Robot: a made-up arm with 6 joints.
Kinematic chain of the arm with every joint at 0, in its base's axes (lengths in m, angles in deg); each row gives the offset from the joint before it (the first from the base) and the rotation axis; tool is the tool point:
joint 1: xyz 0 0 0.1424 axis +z
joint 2: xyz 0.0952 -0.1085 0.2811 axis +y
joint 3: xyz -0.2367 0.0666 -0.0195 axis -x
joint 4: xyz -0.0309 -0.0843 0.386 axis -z
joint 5: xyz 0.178 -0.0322 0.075 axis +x
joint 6: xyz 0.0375 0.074 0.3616 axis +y
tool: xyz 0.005 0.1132 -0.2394
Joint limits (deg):
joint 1: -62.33..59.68
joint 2: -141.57..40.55
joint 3: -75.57..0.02
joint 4: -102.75..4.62
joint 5: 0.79..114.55
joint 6: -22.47..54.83
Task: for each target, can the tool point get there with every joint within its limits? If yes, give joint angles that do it. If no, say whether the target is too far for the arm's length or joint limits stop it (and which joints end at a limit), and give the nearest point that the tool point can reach.
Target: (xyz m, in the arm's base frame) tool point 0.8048 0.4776 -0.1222
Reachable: no: joint limits stop it (at a limit: joint 1, joint 2, joint 3, joint 4, joint 5) | nearest point 0.6958 -0.0067 0.0097 | short by 0.514 m
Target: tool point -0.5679 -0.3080 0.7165
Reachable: yes | joints -33.47 -30.06 -64.01 -93.46 68.97 -12.77
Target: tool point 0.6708 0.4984 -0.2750
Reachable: no: joint limits stop it (at a limit: joint 1, joint 2, joint 4, joint 5) | nearest point 0.6531 -0.0278 -0.0731 | short by 0.564 m
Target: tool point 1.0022 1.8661 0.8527
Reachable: no: too far | nearest point 0.3590 0.4529 0.8755 | short by 1.553 m
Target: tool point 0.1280 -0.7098 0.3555
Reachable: yes | joints 11.53 -120.44 -68.04 -5.06 61.37 -9.96
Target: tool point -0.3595 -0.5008 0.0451
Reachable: yes | joints -12.13 -104.02 -51.94 -58.41 24.35 34.23
